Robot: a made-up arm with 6 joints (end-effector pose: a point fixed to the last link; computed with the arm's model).
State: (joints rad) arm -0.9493 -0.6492 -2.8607 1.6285 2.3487 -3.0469
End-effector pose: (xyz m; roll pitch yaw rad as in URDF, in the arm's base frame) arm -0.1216 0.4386 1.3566 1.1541 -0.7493 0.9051
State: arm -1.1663 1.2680 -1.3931 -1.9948 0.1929 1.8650
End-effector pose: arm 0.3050 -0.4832 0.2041 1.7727 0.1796 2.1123
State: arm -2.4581 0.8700 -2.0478 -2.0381 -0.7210 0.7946
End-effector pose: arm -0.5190 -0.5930 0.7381 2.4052 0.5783 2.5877
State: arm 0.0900 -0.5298 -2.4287 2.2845 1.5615 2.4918
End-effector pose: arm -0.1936 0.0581 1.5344 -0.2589 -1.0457 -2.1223
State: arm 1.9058 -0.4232 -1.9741 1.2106 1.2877 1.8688
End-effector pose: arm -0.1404 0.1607 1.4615 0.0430 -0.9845 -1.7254
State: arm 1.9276 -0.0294 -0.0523 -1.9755 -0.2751 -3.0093
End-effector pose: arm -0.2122 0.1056 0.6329 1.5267 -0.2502 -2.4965
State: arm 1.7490 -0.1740 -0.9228 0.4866 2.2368 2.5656
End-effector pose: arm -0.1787 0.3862 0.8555 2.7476 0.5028 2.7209
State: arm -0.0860 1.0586 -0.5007 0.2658 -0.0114 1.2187
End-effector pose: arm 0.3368 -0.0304 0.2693 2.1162 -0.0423 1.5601
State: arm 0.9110 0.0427 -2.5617 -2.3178 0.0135 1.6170
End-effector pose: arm 0.1354 0.3425 1.4248 -1.9907 0.4614 0.1070
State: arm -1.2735 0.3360 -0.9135 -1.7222 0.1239 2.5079
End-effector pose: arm 0.2717 -0.4968 0.6394 1.1937 0.4880 0.9509
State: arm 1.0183 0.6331 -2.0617 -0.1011 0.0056 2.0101
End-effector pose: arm 0.3774 0.7182 1.0340 0.1565 -0.3343 2.5368
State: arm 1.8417 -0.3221 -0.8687 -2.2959 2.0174 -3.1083
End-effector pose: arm -0.0730 0.4610 1.0339 -0.7987 0.0454 1.5356
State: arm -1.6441 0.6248 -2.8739 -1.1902 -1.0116 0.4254
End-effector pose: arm 0.0748 -0.5078 1.2471 -2.5245 -0.0464 -1.9442
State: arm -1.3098 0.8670 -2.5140 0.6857 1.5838 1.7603
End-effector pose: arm 0.2884 -0.8154 0.9061 1.6406 -0.6848 0.0784
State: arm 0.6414 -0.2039 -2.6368 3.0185 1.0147 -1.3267
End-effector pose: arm 0.0327 0.0986 1.5773 -2.2650 0.1951 2.2815
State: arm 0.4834 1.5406 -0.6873 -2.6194 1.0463 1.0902
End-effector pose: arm 0.1097 0.0975 0.1298 1.6165 -0.4614 -0.9274
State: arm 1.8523 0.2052 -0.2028 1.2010 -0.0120 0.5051
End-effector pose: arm -0.0329 0.3108 0.5637 1.5674 0.0108 -2.9954
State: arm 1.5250 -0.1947 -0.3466 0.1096 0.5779 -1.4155
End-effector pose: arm 0.0102 0.4311 0.6992 1.5233 0.0496 -0.2952
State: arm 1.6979 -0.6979 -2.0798 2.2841 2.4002 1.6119
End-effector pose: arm -0.0986 -0.2190 1.4259 0.5920 -0.3067 -0.7206
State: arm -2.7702 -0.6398 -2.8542 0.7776 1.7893 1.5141
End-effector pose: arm 0.3482 0.0421 1.4224 -0.0384 0.3012 -0.4557
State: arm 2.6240 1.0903 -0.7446 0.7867 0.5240 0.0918
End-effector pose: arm -0.3240 0.2086 0.2347 1.9796 -0.7116 -1.6184
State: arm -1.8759 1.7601 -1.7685 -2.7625 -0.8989 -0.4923
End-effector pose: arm -0.0339 -0.4281 0.1156 2.1032 0.7531 -1.5464
